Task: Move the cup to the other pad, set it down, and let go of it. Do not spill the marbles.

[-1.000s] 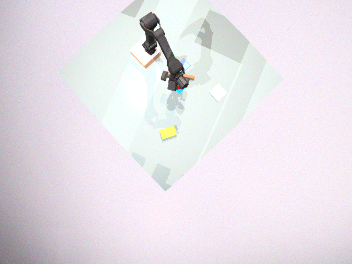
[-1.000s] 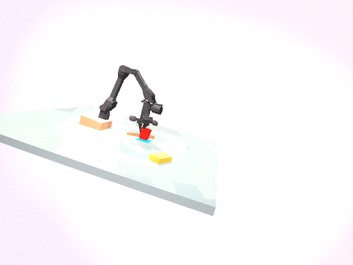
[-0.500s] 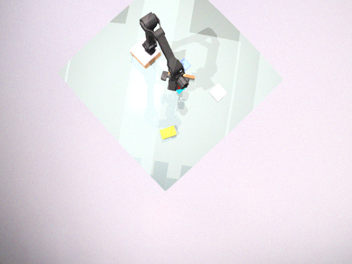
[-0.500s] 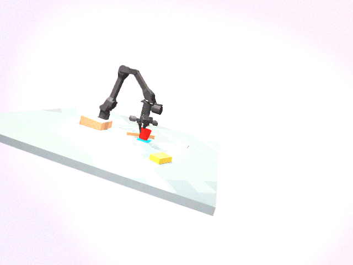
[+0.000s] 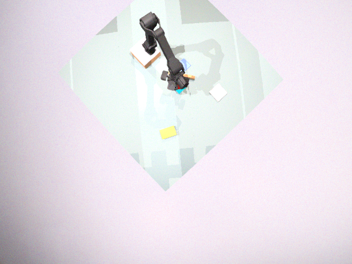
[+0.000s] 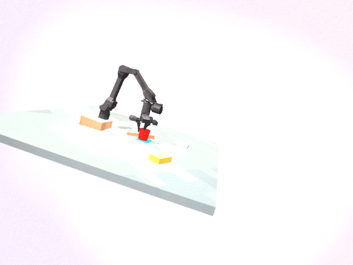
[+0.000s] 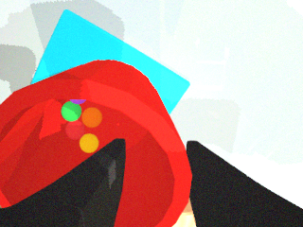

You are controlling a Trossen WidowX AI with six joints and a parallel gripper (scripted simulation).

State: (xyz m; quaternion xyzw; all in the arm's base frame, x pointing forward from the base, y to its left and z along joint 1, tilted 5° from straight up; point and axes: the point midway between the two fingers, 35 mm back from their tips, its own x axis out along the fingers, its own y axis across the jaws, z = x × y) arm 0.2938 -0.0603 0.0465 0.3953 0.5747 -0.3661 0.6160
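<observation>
Right now my gripper tip is 20 mm short of the red cup, 10 mm to the right of it and 10 mm above it. Round my gripper tip: yellow marble (30 mm to the left, 30 mm below, 30 mm ahead); then cyan pad (60 mm below, 30 mm ahead, 10 mm to the left); then wooden bar (90 mm to the left, 50 mm below, 10 mm behind).
</observation>
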